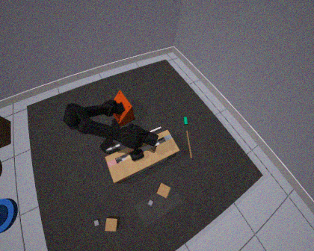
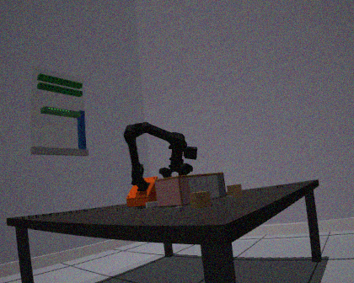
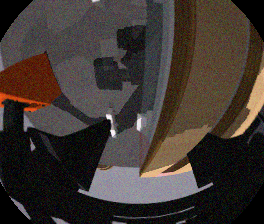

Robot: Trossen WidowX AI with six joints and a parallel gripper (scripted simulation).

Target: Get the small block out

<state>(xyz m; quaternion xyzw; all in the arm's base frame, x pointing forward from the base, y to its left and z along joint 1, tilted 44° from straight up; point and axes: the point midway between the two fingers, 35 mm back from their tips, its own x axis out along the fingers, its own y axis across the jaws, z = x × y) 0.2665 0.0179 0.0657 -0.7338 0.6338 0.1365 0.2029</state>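
The small tan block is 60 mm ahead of my gripper tip and 20 mm to the right of it. From my gripper tip the other things lie so: tan box (30 mm ahead, 60 mm to the left, 30 mm below); then thin wooden stick (110 mm ahead, 380 mm to the left, 90 mm below).
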